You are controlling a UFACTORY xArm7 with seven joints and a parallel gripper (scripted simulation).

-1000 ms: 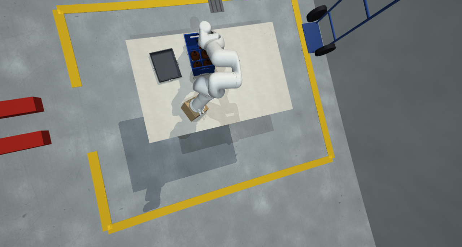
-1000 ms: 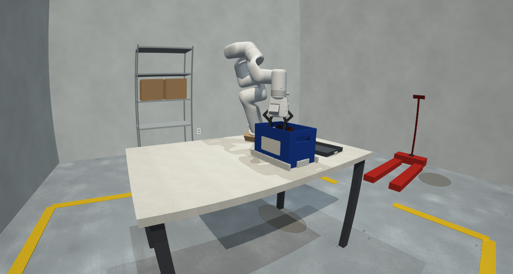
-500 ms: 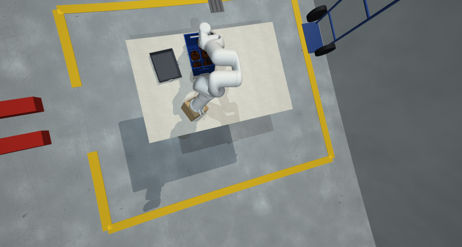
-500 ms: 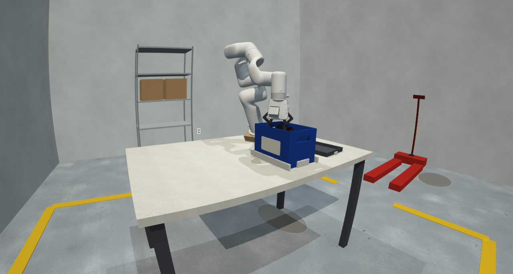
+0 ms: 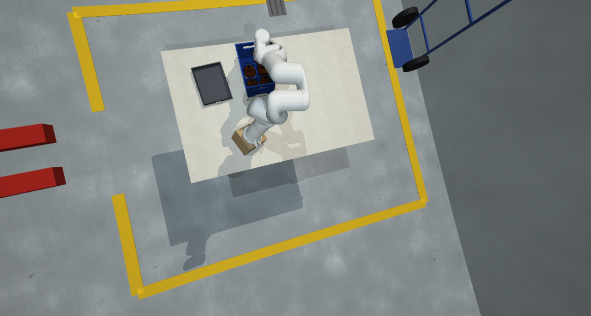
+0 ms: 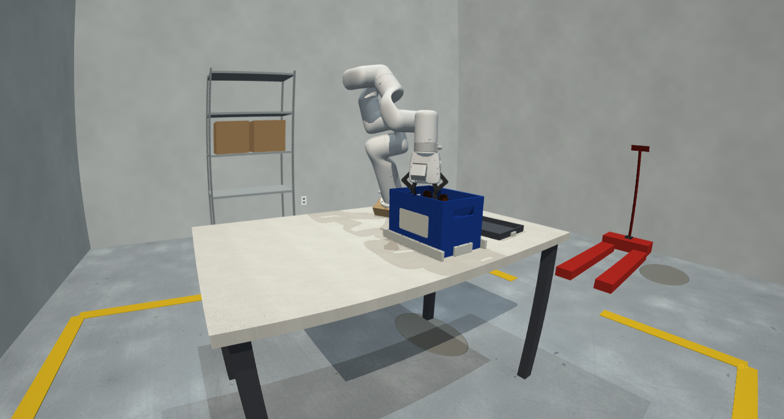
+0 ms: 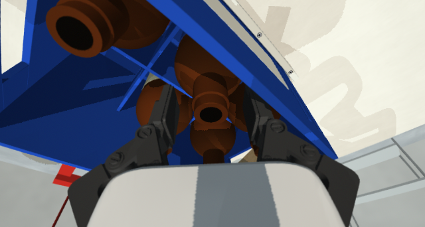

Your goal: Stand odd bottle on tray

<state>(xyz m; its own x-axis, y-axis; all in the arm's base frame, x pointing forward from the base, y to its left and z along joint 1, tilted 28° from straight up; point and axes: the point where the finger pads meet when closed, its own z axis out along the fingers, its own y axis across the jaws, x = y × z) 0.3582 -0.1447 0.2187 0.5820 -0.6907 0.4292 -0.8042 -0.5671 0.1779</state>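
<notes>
Right now the blue crate is 1 cm ahead of my hand, 4 cm to the left of it and 7 cm below it. From my hand the other things lie so: dark grey tray (5 cm ahead, 34 cm to the left, 15 cm below).
</notes>
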